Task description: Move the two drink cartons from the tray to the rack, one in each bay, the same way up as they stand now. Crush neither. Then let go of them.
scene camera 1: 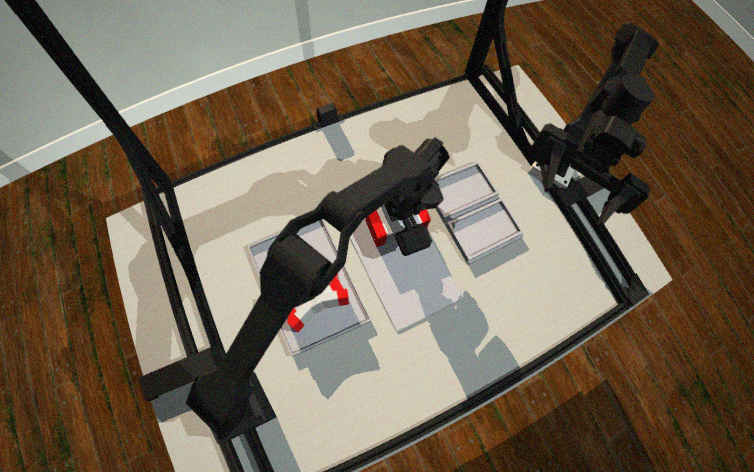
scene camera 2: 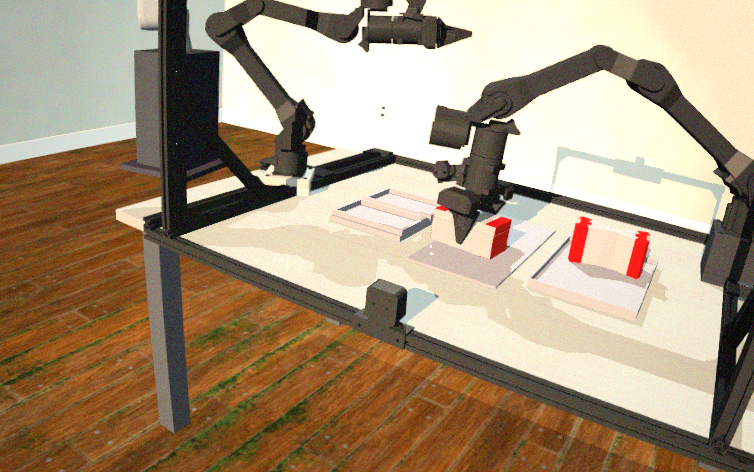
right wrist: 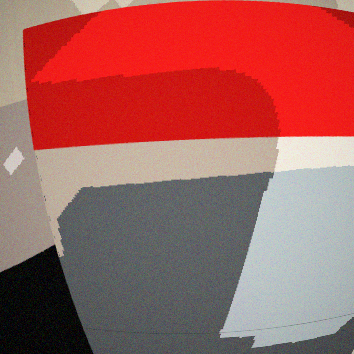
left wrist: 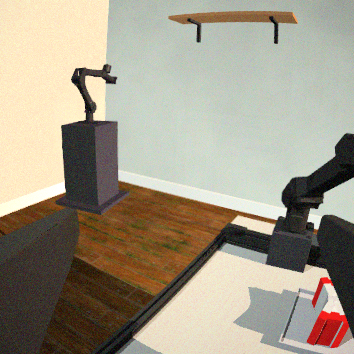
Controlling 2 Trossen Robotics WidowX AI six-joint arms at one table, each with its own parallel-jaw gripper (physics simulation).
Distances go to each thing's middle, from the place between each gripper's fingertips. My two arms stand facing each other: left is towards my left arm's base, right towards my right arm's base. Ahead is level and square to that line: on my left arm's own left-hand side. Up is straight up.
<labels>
The pale mat [scene camera 1: 412, 287] lies 4 cm ahead of my right hand, 3 cm to the right of it and 1 cm below it.
Now: the pale mat 360 mm below my left hand, 200 mm behind it and 130 mm to the right of it.
</labels>
